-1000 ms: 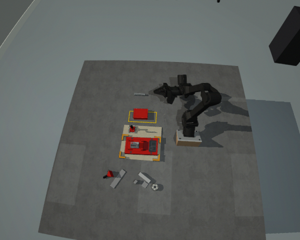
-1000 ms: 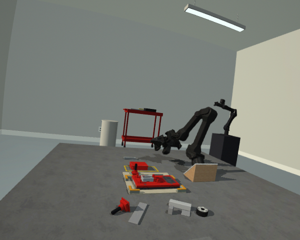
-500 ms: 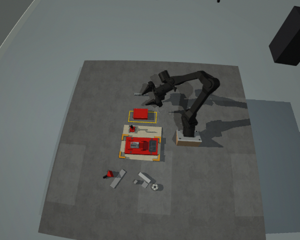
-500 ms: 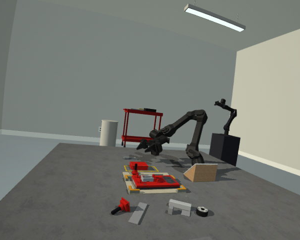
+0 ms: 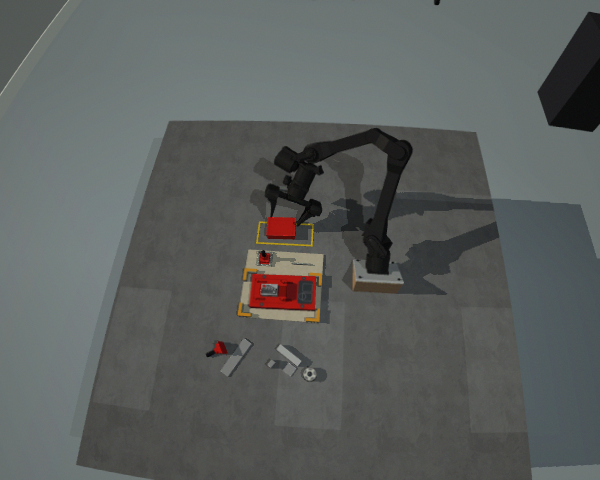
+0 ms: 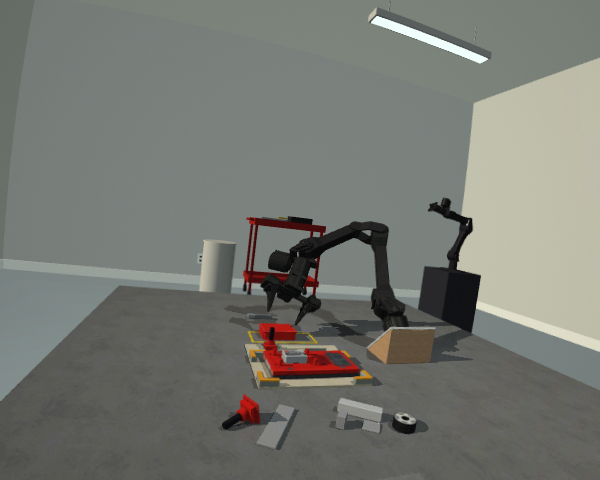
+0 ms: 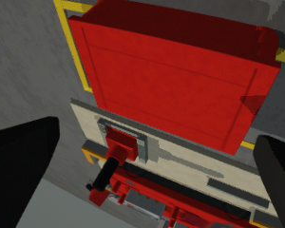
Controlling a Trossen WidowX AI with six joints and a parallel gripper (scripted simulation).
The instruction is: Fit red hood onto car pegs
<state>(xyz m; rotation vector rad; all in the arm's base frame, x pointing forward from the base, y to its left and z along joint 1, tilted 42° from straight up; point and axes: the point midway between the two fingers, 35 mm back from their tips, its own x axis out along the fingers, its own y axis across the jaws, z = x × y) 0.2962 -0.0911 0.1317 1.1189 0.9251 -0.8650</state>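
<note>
Now: gripper tip 4 cm above the red hood, 1 cm to the right of it and 1 cm short of it. The rest, counted from my gripper tip: grey engine block 24 cm to the left, 3 cm below, 1 cm ahead.
</note>
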